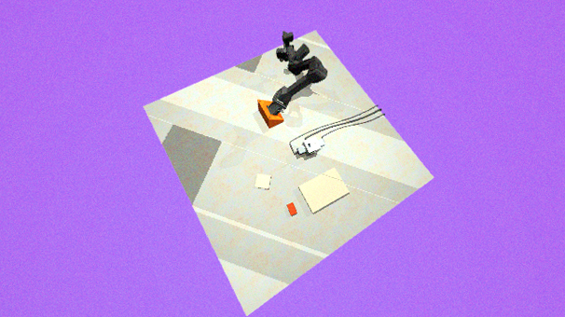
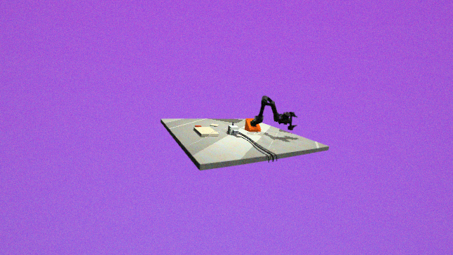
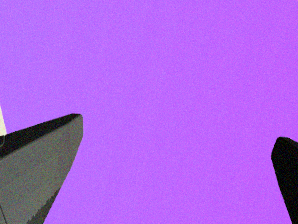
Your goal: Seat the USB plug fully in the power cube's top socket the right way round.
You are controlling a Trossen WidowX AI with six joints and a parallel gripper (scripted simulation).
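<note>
My gripper tip is now 67 cm short of the black USB plug, 15 cm to the left of it and 7 cm above it. From my gripper tip the other things lie so: small cream tile 74 cm ahead, 47 cm to the right, 16 cm below; grey socket 67 cm ahead, 14 cm to the right, 10 cm below; flat tan board 93 cm ahead, 17 cm to the right, 15 cm below.
</note>
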